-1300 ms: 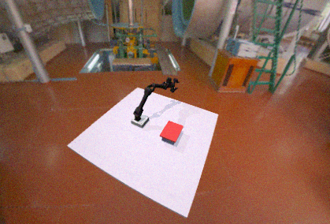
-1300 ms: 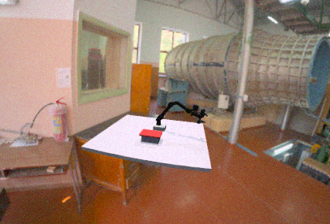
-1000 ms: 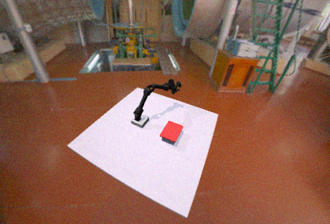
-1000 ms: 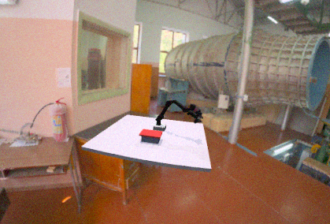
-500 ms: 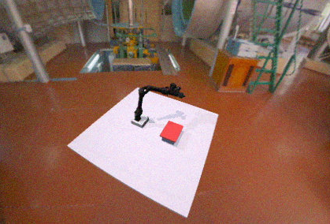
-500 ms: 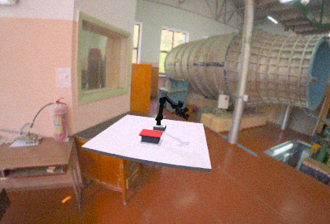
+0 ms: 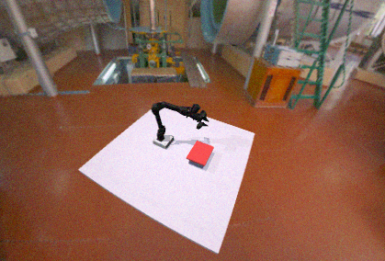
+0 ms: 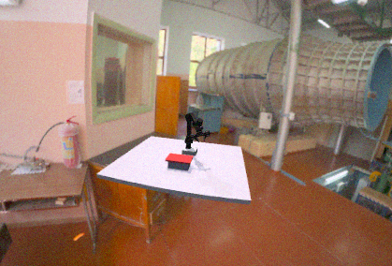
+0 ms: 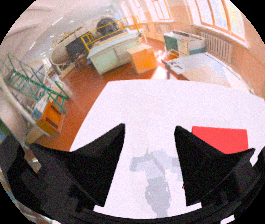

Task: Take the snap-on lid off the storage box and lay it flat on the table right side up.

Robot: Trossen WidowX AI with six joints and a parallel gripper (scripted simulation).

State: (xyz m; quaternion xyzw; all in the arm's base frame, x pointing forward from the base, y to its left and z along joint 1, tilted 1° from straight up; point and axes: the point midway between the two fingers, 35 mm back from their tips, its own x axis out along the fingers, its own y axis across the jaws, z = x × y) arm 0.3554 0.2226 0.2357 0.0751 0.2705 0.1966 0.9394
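Right now the red lid is 190 mm to the right of my gripper tip, 180 mm below it and 40 mm ahead of it. Also, from my gripper tip: storage box (230 mm below, 190 mm to the right, 40 mm ahead).
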